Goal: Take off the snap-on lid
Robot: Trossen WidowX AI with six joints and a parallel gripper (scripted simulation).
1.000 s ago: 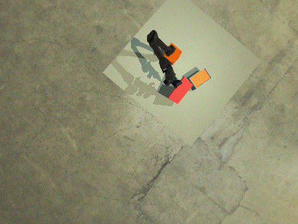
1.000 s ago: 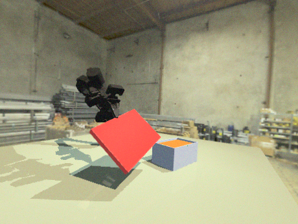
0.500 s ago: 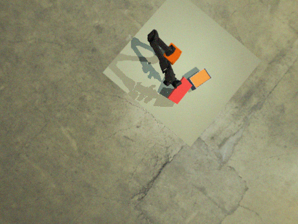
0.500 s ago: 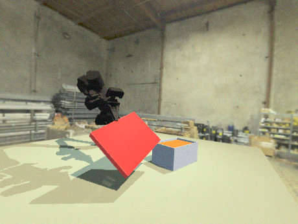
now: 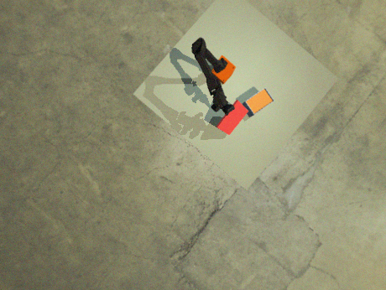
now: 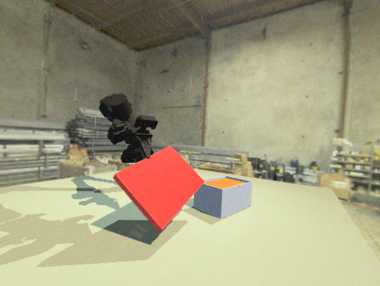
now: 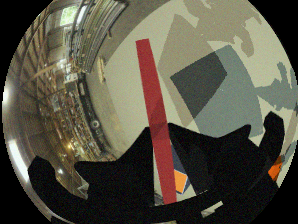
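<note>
Right now my gripper tip is 6 cm short of the red lid, 5 cm above it and 2 cm to the right of it. Also, from my gripper tip: storage box 29 cm to the left, 14 cm below, 13 cm ahead.
</note>
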